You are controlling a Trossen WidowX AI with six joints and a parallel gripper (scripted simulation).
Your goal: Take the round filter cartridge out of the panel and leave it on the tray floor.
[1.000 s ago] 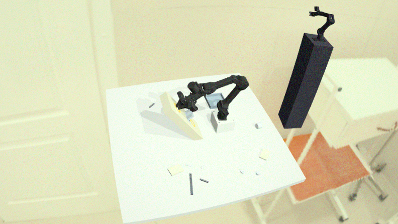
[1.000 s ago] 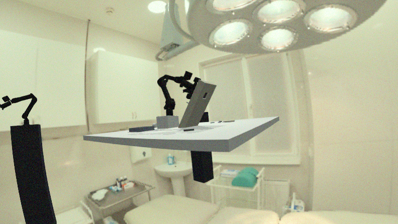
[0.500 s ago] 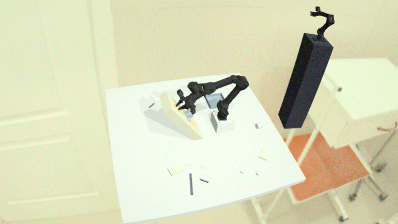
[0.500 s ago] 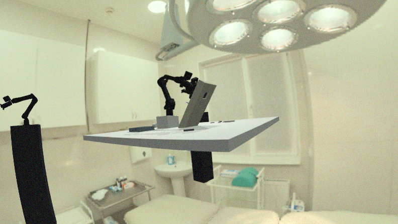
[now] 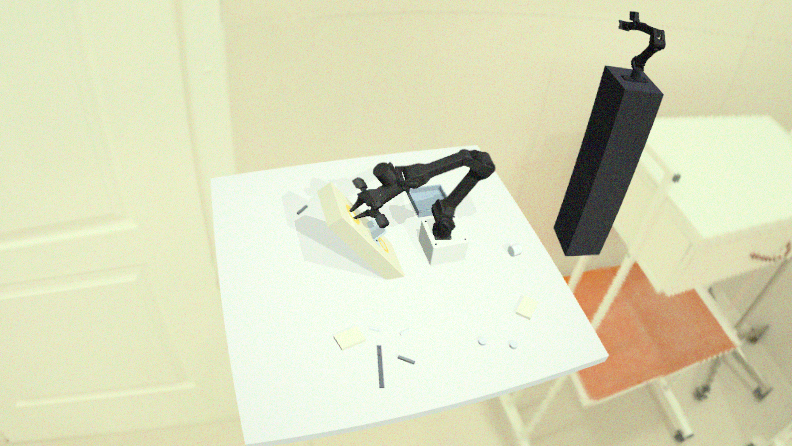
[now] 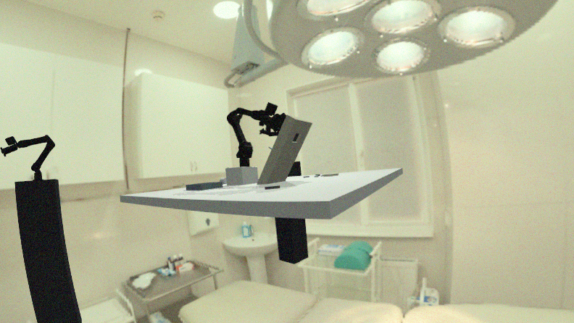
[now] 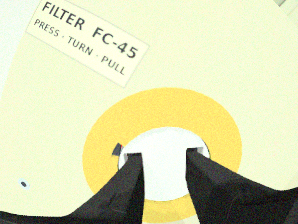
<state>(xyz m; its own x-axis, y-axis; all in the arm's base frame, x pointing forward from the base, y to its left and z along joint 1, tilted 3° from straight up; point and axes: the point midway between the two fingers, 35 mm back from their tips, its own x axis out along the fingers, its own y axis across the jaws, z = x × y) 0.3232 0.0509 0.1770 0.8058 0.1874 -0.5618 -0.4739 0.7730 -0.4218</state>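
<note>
The round white filter cartridge lies 1 cm ahead of my gripper tip and 1 cm below it. Also, from my gripper tip: cream service panel (4 cm behind, 1 cm to the right, 8 cm below); then blue-grey tray (36 cm behind, 36 cm to the right, 25 cm below).
</note>
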